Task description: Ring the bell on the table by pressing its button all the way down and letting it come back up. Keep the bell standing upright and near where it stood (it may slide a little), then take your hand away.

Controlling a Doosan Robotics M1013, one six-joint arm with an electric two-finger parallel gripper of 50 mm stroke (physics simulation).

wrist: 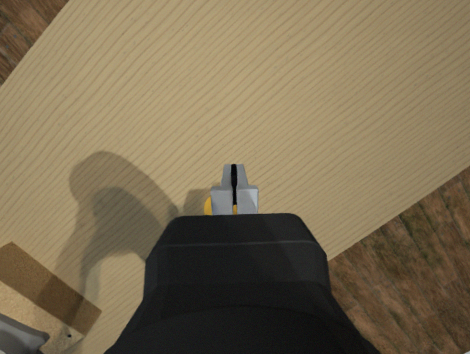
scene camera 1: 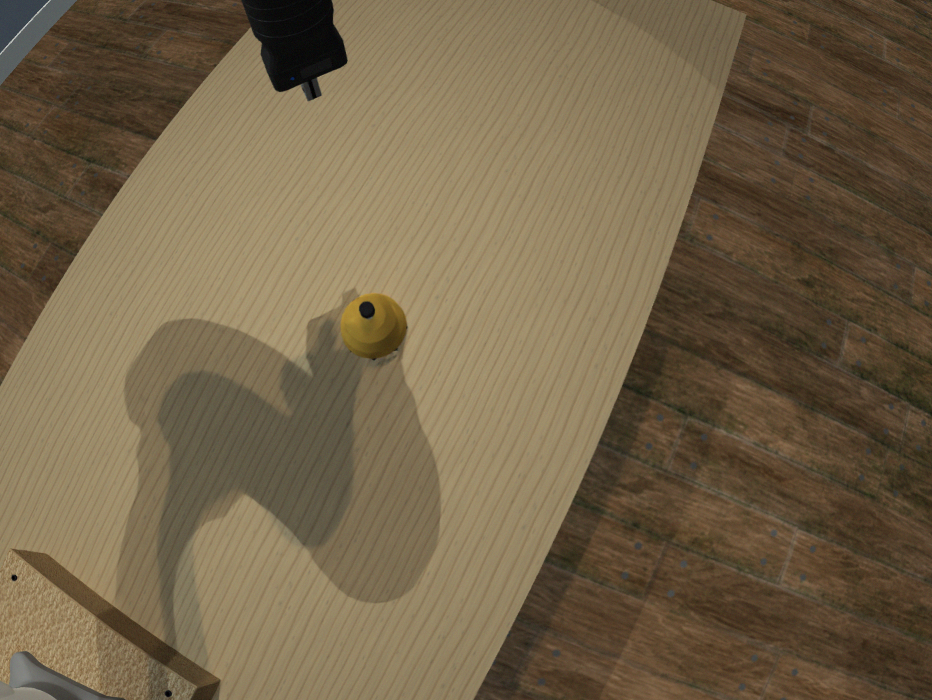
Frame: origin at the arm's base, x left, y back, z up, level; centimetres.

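Seen in the pictures: gripper, fingertip midpoint: point(wrist: 234, 176) point(scene camera 1: 312, 92); arm's base, origin of the base link: point(wrist: 8, 337).
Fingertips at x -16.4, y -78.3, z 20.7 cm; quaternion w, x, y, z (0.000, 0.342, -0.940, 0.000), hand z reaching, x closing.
Note:
Pixels of each thing's top centre, then the offset from my fingertips to it. Level surfaces: height alone.
- yellow domed bell, middle of its top: point(scene camera 1: 366, 308) point(wrist: 219, 220) dx -7.6, dy +14.3, dz -21.7 cm
- black button, middle of its top: point(scene camera 1: 366, 308) dx -7.6, dy +14.3, dz -21.7 cm
- pale wooden table, its level: dz -28.4 cm
A yellow domed bell point(scene camera 1: 374, 327) with a black button point(scene camera 1: 366, 309) on top stands upright on the table, near the middle of the scene view. In the wrist view a small part of the bell point(wrist: 208, 205) shows beside and between the fingers; the rest, with its button, is hidden behind the gripper. My gripper point(scene camera 1: 312, 97) point(wrist: 234, 176) is shut with nothing between its fingers. In the scene view it shows at the top, apart from the bell; its fingertips point down toward the table. How high it is above the table I cannot tell exactly.
The pale wooden table point(scene camera 1: 527, 188) point(wrist: 300, 75) carries the arm's shadow, which reaches the bell. A speckled board with a brown edge point(scene camera 1: 113, 617) point(wrist: 45, 285) is at the lower left. Brown plank floor point(scene camera 1: 791, 376) point(wrist: 410, 280) lies beyond the table edge.

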